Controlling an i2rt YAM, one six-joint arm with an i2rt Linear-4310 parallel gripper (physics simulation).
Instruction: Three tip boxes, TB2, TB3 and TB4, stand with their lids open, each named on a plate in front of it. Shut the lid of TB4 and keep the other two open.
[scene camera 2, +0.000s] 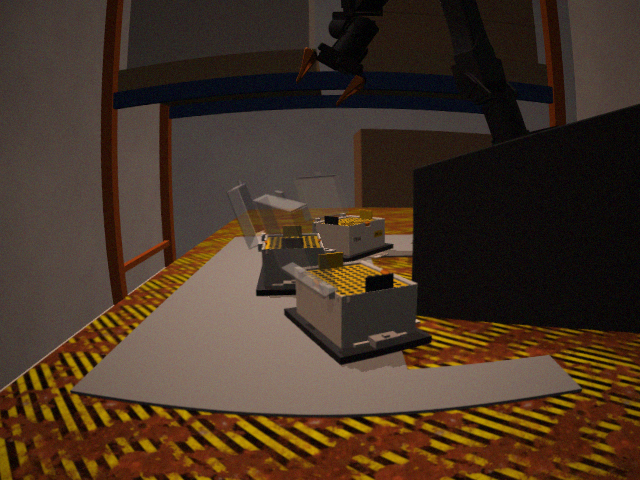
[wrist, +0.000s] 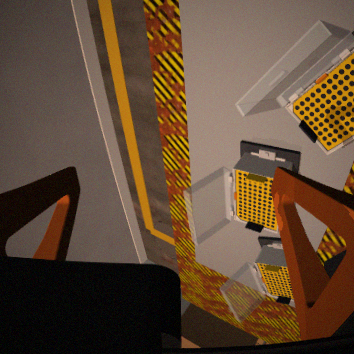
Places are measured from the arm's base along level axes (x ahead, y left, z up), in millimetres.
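Pixels of known places: gripper, between the fingertips: (scene camera 2: 316, 93) (wrist: 175, 177).
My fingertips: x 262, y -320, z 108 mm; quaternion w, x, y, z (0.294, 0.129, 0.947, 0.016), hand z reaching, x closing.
Note:
Behind a point stands the place of what it marks.
Three tip boxes with yellow perforated racks have clear lids standing open; I cannot read which is TB4. The nearest box (scene camera 2: 379, 315) {x 296, y 203, z -174 mm} (wrist: 330, 105) has its lid (scene camera 2: 280, 202) (wrist: 285, 70) raised at its left side. The middle box (scene camera 2: 289, 263) (wrist: 255, 200) has its lid (scene camera 2: 240, 211) {x 421, y -24, z -95 mm} (wrist: 210, 207) {x 416, y -74, z -114 mm} tilted outward. The farthest box (scene camera 2: 351, 237) {x 227, y -187, z -169 mm} (wrist: 275, 280) has its lid (scene camera 2: 317, 188) (wrist: 243, 292) up behind it in the scene view. My gripper (scene camera 2: 317, 93) {x 262, y -320, z 108 mm} (wrist: 175, 177) {x 262, y -320, z 108 mm} is open and empty, high above the boxes; its right finger partly hides the middle and farthest boxes in the wrist view.
The boxes stand on a grey mat (scene camera 2: 217, 351) {x 455, y 182, z -209 mm} (wrist: 210, 100) {x 434, y -233, z -209 mm} on a yellow-striped, rust-coloured table (scene camera 2: 289, 444) {x 403, y 350, z -212 mm}. A large black block (scene camera 2: 527, 232) {x 115, y 197, z -102 mm} stands to the right, by the arm's base. An orange rack post (scene camera 2: 111, 155) rises at the left, with blue beams (scene camera 2: 206, 87) behind.

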